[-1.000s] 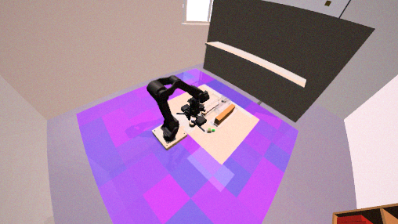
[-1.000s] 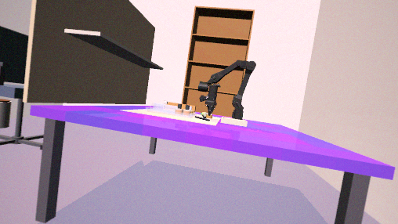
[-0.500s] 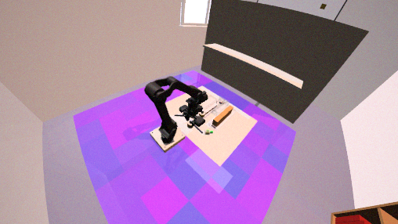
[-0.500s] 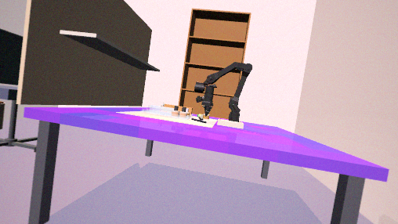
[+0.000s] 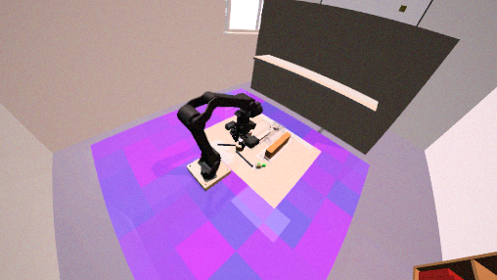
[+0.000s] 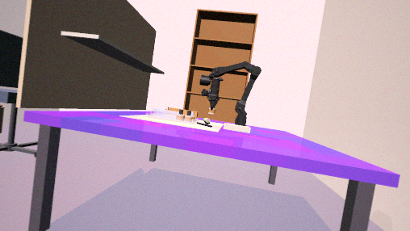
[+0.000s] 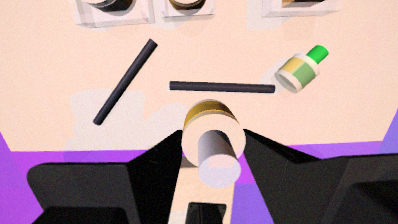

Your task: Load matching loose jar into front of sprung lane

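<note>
Right now my gripper tip is 19 cm short of the cream mat, 10 cm above it and 3 cm to the right of it.
</note>
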